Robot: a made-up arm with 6 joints.
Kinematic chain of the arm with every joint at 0, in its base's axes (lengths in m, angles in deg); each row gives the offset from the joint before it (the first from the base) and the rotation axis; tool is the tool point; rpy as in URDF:
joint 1: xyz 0 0 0.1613 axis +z
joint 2: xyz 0 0 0 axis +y
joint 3: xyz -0.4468 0 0.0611 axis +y
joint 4: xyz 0.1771 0 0.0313 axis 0.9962 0 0.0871
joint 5: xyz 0 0 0 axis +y
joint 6: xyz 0.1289 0 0.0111 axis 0.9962 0 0.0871
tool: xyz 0 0 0 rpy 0 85 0
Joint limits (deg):
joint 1: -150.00..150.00
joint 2: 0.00..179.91
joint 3: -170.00..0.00
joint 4: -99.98..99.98
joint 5: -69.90..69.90
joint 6: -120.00..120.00
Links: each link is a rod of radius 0.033 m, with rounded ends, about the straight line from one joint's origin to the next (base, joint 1, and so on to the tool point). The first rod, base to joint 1, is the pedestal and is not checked.
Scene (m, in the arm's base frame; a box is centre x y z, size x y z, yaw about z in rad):
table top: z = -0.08
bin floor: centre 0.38 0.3 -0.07 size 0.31 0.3 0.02 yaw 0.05
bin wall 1: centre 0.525 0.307 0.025 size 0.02 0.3 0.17 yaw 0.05
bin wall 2: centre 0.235 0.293 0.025 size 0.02 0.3 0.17 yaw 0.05
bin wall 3: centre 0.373 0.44 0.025 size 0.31 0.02 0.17 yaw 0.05
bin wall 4: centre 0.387 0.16 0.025 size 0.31 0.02 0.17 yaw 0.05
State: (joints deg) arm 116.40 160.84 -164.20 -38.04 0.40 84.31
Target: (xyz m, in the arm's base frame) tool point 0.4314 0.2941 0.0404
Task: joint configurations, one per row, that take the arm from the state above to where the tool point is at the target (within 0.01 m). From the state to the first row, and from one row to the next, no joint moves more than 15 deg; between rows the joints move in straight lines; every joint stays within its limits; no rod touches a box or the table.
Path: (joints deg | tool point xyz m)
1: 103.73 156.71 -151.68 -37.55 8.36 84.31 | -0.1648 0.7232 0.2824
2: 91.06 152.57 -139.17 -37.05 16.31 84.31 | 0.0086 0.7231 0.2553
3: 78.39 148.44 -126.65 -36.56 24.27 84.31 | 0.1698 0.6687 0.2313
4: 65.72 144.31 -114.13 -36.07 32.23 84.31 | 0.3013 0.5690 0.2133
5: 53.05 140.17 -101.61 -35.58 40.18 84.31 | 0.3905 0.4382 0.2034
6: 40.38 136.04 -89.10 -35.08 48.14 84.31 | 0.4314 0.2941 0.2031
7: 40.20 145.01 -89.74 -35.08 46.37 84.31 | 0.4363 0.2981 0.1221
8: 40.03 153.98 -90.38 -35.08 44.60 84.31 | 0.4314 0.2941 0.0404

